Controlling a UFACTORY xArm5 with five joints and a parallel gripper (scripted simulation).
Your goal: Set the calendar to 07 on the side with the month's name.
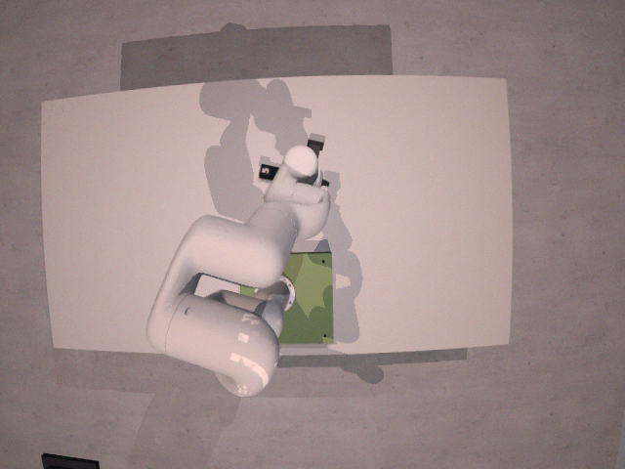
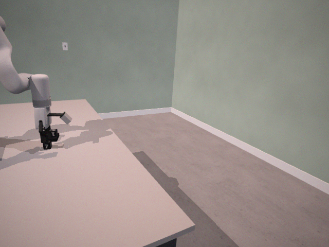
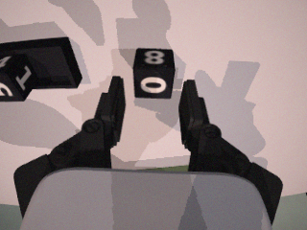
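Right now my hand is 40 mm above the black cube. Round my hand: black calendar tray 30 mm ahead, 110 mm to the left, 50 mm below.
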